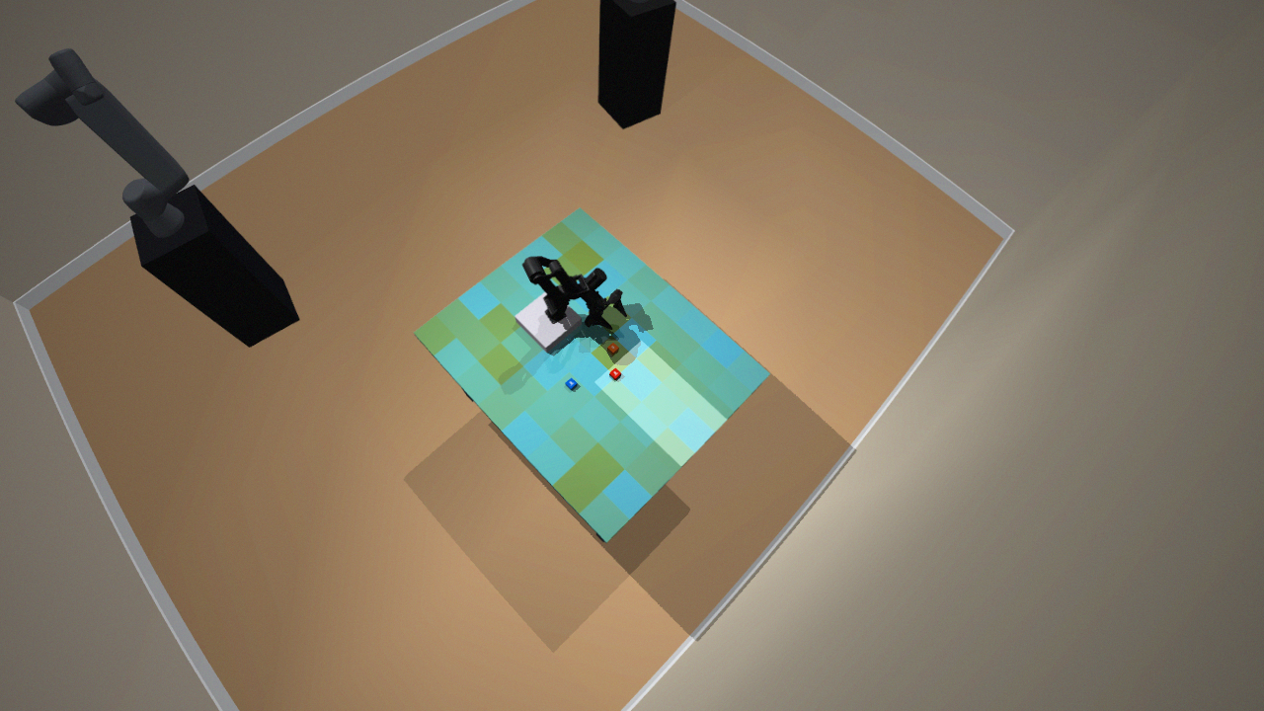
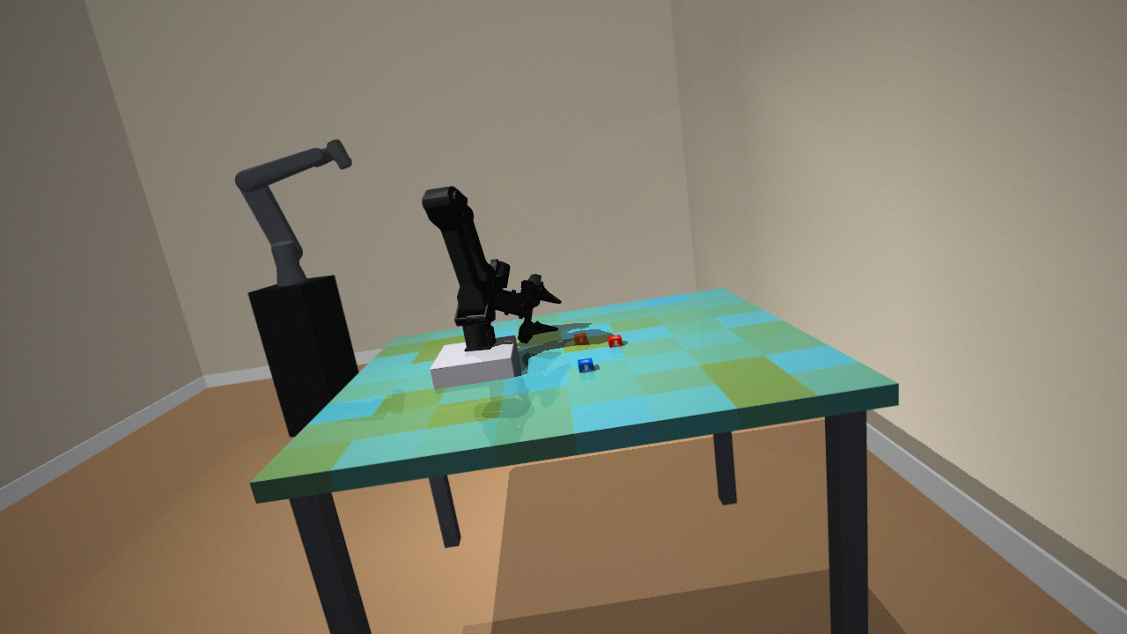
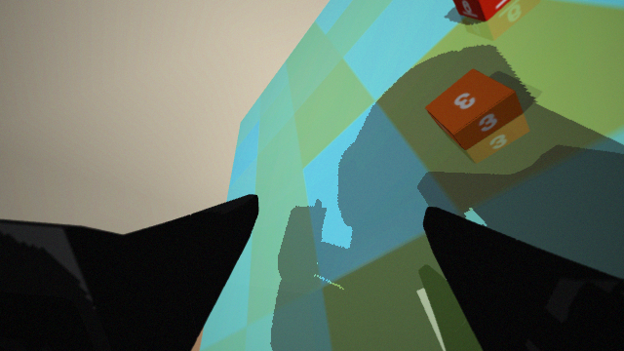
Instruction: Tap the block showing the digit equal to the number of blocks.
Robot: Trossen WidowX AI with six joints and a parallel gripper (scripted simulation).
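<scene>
My gripper tip is now 7 cm to the left of the orange block, 6 cm short of it and 5 cm above it. The rest, counted from my gripper tip: blue block 28 cm to the right, 10 cm ahead, 5 cm below; red block 15 cm ahead, 12 cm to the right, 5 cm below.
</scene>
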